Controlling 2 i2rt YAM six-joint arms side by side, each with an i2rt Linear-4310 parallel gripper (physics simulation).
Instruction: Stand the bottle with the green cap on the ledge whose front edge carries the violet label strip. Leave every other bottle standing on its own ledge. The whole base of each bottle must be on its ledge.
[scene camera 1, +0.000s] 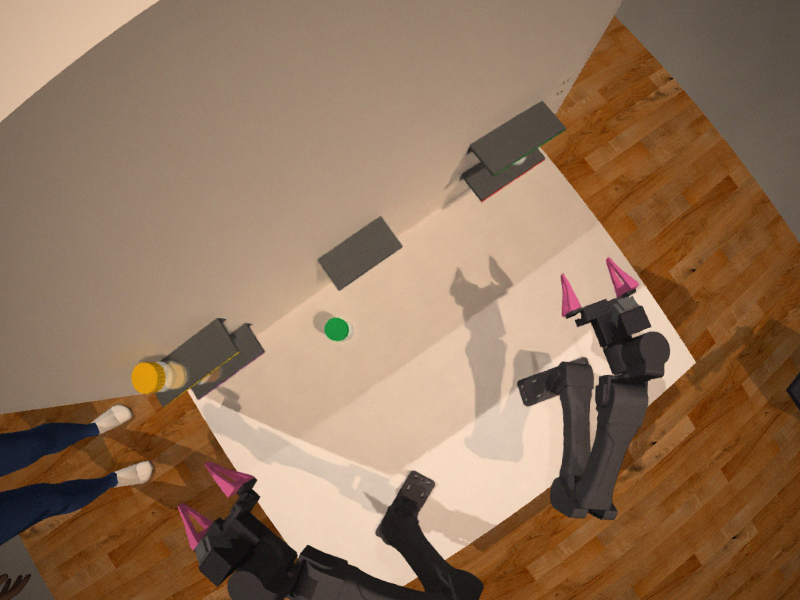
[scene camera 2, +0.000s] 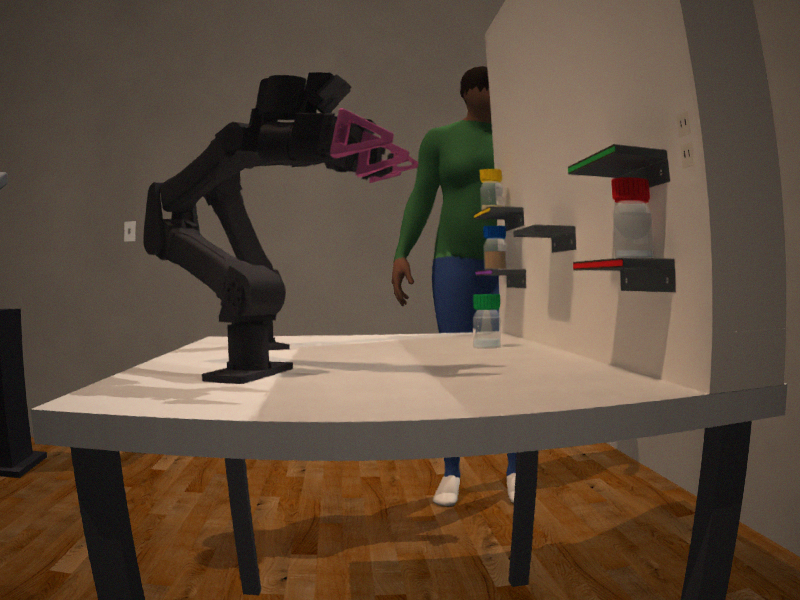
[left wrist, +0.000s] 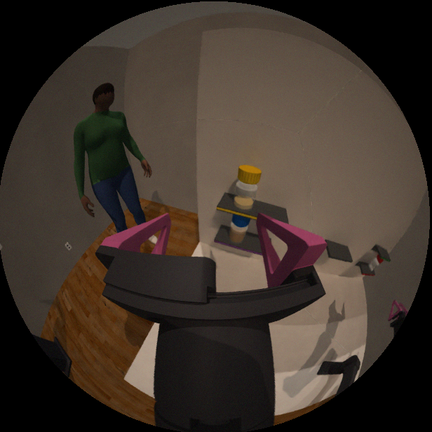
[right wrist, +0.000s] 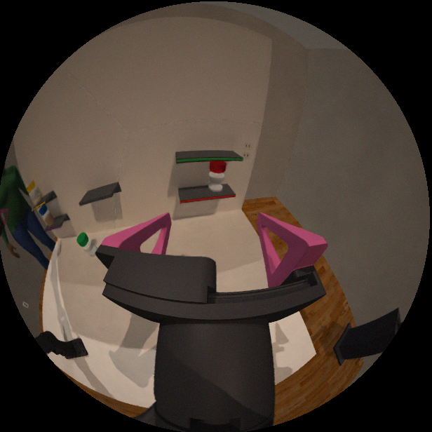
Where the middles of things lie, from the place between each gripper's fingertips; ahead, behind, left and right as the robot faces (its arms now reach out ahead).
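As I see it, my right gripper is 28 cm short of the green-strip ledge (scene camera 1: 509, 142), 9 cm to the left of it and 2 cm above it. Counting from my right hand, I find the green-capped bottle (scene camera 2: 486, 321) 24 cm ahead, 45 cm to the left and 26 cm below; the plain ledge (scene camera 1: 374, 243) 31 cm ahead, 30 cm to the left and 9 cm below; and the red-strip ledge (scene camera 1: 482, 183) 28 cm ahead, 9 cm to the right and 16 cm below.
My left gripper is 20 cm short of the yellow-capped bottle (scene camera 1: 149, 377), 4 cm to the left of it and 6 cm above it. From my left hand, the green-capped bottle is 9 cm ahead, 32 cm to the right and 35 cm below; the yellow-strip ledge (scene camera 1: 210, 347) is 20 cm ahead, 7 cm to the right and 11 cm below; and the violet-strip ledge (scene camera 1: 249, 347) is 20 cm ahead, 7 cm to the right and 25 cm below. By its middle, the green-capped bottle is nearer to my left gripper than to my right gripper.
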